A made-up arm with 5 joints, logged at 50 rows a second.
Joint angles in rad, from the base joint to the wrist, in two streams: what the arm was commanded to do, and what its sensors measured. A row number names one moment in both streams.
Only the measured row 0 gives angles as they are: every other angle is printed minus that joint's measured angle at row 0.
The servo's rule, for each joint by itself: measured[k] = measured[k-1] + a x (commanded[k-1-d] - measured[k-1]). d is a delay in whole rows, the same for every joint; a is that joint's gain. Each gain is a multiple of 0.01, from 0.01 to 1. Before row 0 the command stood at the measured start. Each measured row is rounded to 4 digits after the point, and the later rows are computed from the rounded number. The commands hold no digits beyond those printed.
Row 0, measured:
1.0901, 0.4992, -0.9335, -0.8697, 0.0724
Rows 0 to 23, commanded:
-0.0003, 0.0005, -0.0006, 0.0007, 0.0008
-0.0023, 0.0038, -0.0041, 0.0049, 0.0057
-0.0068, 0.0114, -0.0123, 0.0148, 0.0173
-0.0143, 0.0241, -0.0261, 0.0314, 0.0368
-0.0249, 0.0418, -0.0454, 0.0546, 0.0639
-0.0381, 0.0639, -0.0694, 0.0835, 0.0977
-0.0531, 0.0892, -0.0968, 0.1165, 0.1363
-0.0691, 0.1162, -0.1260, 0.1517, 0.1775
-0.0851, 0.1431, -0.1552, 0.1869, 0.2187
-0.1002, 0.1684, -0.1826, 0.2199, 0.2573
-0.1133, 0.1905, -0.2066, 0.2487, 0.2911
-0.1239, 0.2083, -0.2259, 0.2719, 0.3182
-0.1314, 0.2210, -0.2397, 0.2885, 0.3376
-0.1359, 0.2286, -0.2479, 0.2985, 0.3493
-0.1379, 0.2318, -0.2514, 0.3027, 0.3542
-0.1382, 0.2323, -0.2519, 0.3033, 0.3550
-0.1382, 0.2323, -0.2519, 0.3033, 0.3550
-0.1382, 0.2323, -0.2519, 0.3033, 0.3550
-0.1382, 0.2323, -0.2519, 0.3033, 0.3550
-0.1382, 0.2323, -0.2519, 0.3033, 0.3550
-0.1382, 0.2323, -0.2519, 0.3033, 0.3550
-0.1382, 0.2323, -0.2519, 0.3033, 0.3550
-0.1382, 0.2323, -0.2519, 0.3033, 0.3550
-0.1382, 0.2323, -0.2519, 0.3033, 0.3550
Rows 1 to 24, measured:
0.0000, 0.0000, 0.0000, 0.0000, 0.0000
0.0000, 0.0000, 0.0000, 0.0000, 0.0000
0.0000, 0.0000, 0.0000, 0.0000, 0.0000
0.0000, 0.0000, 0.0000, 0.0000, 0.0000
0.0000, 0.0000, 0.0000, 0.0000, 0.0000
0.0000, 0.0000, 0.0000, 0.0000, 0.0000
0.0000, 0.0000, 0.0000, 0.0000, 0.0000
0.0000, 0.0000, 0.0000, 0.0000, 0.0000
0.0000, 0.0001, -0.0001, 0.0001, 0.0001
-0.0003, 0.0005, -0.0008, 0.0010, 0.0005
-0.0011, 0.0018, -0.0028, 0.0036, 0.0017
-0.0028, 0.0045, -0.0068, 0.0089, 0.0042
-0.0057, 0.0090, -0.0134, 0.0176, 0.0084
-0.0099, 0.0156, -0.0229, 0.0301, 0.0147
-0.0155, 0.0244, -0.0355, 0.0465, 0.0232
-0.0225, 0.0354, -0.0509, 0.0665, 0.0340
-0.0306, 0.0483, -0.0686, 0.0894, 0.0469
-0.0396, 0.0627, -0.0880, 0.1142, 0.0616
-0.0492, 0.0780, -0.1082, 0.1398, 0.0777
-0.0589, 0.0936, -0.1282, 0.1649, 0.0945
-0.0683, 0.1089, -0.1472, 0.1884, 0.1115
-0.0771, 0.1233, -0.1643, 0.2093, 0.1281
-0.0850, 0.1363, -0.1791, 0.2270, 0.1439
-0.0919, 0.1478, -0.1915, 0.2415, 0.1587
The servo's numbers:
d 8
a 0.13 0.12 0.17 0.19 0.07

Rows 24 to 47, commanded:
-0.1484, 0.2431, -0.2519, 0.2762, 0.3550
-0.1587, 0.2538, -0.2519, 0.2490, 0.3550
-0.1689, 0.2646, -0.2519, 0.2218, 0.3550
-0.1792, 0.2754, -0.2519, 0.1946, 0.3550
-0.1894, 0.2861, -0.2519, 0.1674, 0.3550
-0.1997, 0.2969, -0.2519, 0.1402, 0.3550
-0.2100, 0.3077, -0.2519, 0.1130, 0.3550
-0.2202, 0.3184, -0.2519, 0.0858, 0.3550
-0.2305, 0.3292, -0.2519, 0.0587, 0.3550
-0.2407, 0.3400, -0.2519, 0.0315, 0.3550
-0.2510, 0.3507, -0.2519, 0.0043, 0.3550
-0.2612, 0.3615, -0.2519, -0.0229, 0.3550
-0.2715, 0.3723, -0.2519, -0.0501, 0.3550
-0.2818, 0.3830, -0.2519, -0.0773, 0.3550
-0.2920, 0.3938, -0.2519, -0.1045, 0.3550
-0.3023, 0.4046, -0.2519, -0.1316, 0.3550
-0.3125, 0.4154, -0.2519, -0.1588, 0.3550
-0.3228, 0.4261, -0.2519, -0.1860, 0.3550
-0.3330, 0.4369, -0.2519, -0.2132, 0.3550
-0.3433, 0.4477, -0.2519, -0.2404, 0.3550
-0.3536, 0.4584, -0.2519, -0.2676, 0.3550
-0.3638, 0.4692, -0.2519, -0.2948, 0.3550
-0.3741, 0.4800, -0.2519, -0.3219, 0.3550
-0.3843, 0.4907, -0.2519, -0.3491, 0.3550
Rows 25 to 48, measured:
-0.0979, 0.1579, -0.2018, 0.2532, 0.1724
-0.1031, 0.1668, -0.2103, 0.2627, 0.1852
-0.1077, 0.1747, -0.2174, 0.2704, 0.1971
-0.1117, 0.1816, -0.2233, 0.2767, 0.2082
-0.1151, 0.1877, -0.2282, 0.2818, 0.2185
-0.1181, 0.1931, -0.2322, 0.2859, 0.2281
-0.1207, 0.1978, -0.2355, 0.2892, 0.2370
-0.1230, 0.2019, -0.2383, 0.2919, 0.2453
-0.1263, 0.2068, -0.2406, 0.2889, 0.2530
-0.1305, 0.2124, -0.2425, 0.2813, 0.2601
-0.1355, 0.2187, -0.2441, 0.2700, 0.2667
-0.1412, 0.2255, -0.2454, 0.2557, 0.2729
-0.1475, 0.2328, -0.2465, 0.2389, 0.2786
-0.1543, 0.2405, -0.2474, 0.2201, 0.2839
-0.1615, 0.2486, -0.2482, 0.1998, 0.2889
-0.1691, 0.2570, -0.2488, 0.1781, 0.2935
-0.1771, 0.2657, -0.2493, 0.1554, 0.2978
-0.1854, 0.2746, -0.2497, 0.1319, 0.3018
-0.1939, 0.2837, -0.2501, 0.1077, 0.3055
-0.2026, 0.2930, -0.2504, 0.0829, 0.3090
-0.2116, 0.3025, -0.2507, 0.0576, 0.3122
-0.2207, 0.3122, -0.2509, 0.0320, 0.3152
-0.2300, 0.3220, -0.2511, 0.0061, 0.3180
-0.2394, 0.3319, -0.2512, -0.0201, 0.3206

